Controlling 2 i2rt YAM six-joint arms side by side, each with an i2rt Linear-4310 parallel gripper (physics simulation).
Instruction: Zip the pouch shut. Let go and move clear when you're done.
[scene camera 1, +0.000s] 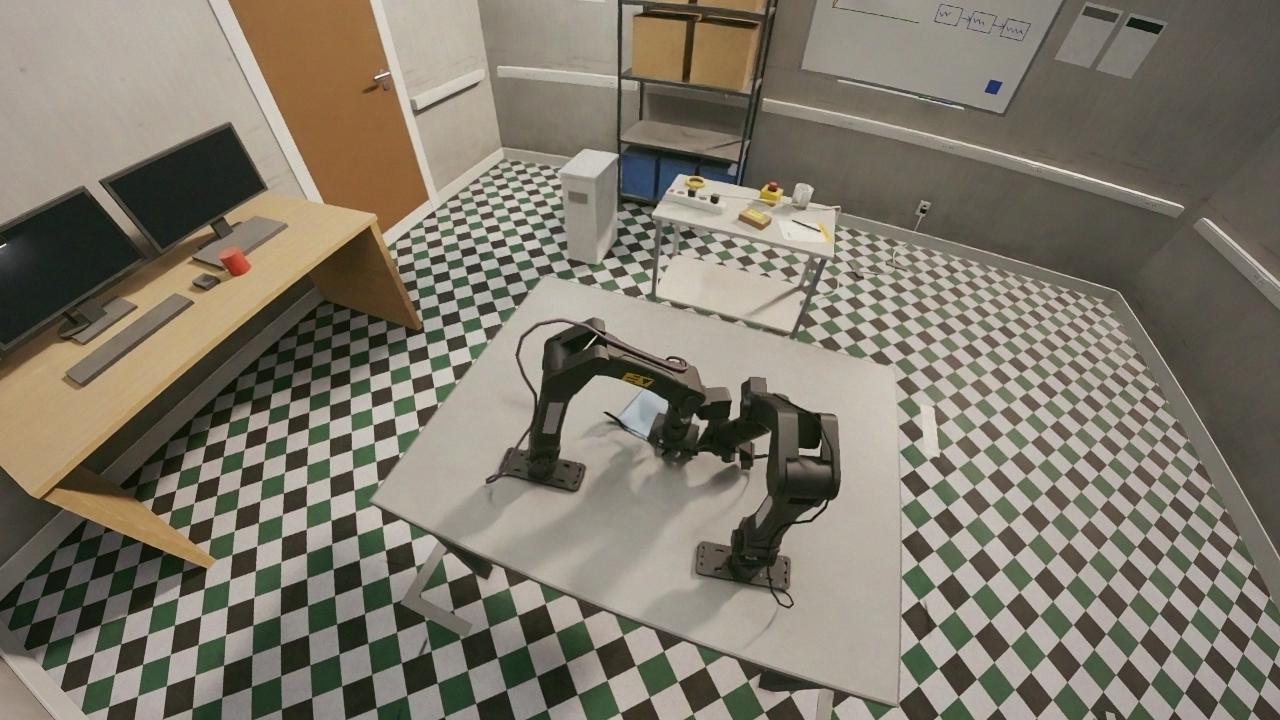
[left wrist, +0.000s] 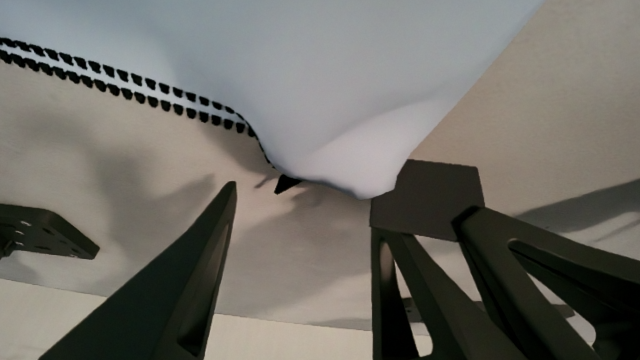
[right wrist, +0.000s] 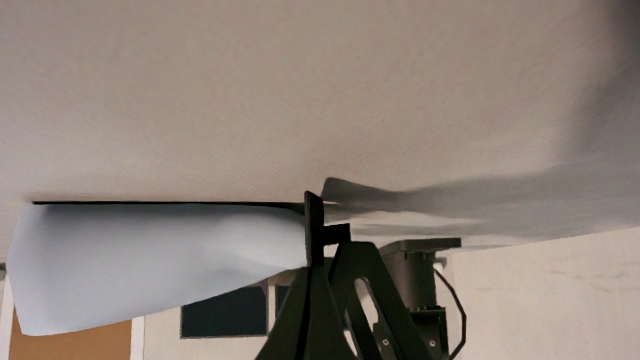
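Note:
The pale blue pouch (scene camera 1: 639, 412) (left wrist: 320, 75) (right wrist: 150, 260) has two rows of black zipper teeth (left wrist: 125, 82), visibly apart along the stretch seen in the left wrist view. A small black pull tab (left wrist: 286, 184) (right wrist: 336, 234) sticks out near the pouch's end. A dark flat end tab (left wrist: 425, 200) (right wrist: 314, 225) joins the pouch's corner. My right gripper (scene camera 1: 704, 440) (left wrist: 468, 218) (right wrist: 312, 277) is shut on this end tab. My left gripper (scene camera 1: 675, 454) (left wrist: 309, 199) is open and empty, with its fingertips close to the pull tab and the end tab.
The pouch is on the grey table (scene camera 1: 537, 559). The two arms stand close together over it, and the left gripper's finger is near the right gripper. The left arm's base (scene camera 1: 541, 470) and right arm's base (scene camera 1: 742, 565) stand toward the table's front.

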